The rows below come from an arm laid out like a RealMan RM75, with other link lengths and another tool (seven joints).
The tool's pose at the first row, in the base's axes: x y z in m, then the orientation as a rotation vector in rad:
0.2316, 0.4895, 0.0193, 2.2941, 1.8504, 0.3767
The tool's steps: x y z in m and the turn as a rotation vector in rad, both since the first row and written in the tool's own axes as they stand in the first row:
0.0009, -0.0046, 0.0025, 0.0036, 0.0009, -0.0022
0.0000, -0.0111, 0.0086, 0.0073, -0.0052, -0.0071
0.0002, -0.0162, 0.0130, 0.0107, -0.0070, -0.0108
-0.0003, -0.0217, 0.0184, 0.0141, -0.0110, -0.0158
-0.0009, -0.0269, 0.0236, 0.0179, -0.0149, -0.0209
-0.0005, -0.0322, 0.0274, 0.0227, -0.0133, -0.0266
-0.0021, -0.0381, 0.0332, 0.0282, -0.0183, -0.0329
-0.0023, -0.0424, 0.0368, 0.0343, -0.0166, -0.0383
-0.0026, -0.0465, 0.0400, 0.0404, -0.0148, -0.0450
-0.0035, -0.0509, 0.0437, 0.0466, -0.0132, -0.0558
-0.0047, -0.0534, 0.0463, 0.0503, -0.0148, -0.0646
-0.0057, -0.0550, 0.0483, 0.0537, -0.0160, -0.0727
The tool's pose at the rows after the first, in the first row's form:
0.2282, 0.4914, 0.0157, 2.2944, 1.8554, 0.3745
0.2238, 0.4921, 0.0079, 2.2904, 1.8600, 0.3632
0.2204, 0.4935, 0.0023, 2.2884, 1.8652, 0.3577
0.2168, 0.4944, -0.0045, 2.2846, 1.8708, 0.3492
0.2134, 0.4950, -0.0110, 2.2808, 1.8767, 0.3405
0.2097, 0.4967, -0.0161, 2.2784, 1.8864, 0.3376
0.2056, 0.4965, -0.0235, 2.2742, 1.8941, 0.3259
0.2026, 0.4973, -0.0282, 2.2729, 1.9044, 0.3220
0.1997, 0.4980, -0.0324, 2.2702, 1.9161, 0.3180
0.1965, 0.4982, -0.0373, 2.2632, 1.9321, 0.3130
0.1947, 0.4976, -0.0406, 2.2558, 1.9428, 0.3066
0.1936, 0.4970, -0.0431, 2.2491, 1.9528, 0.3011

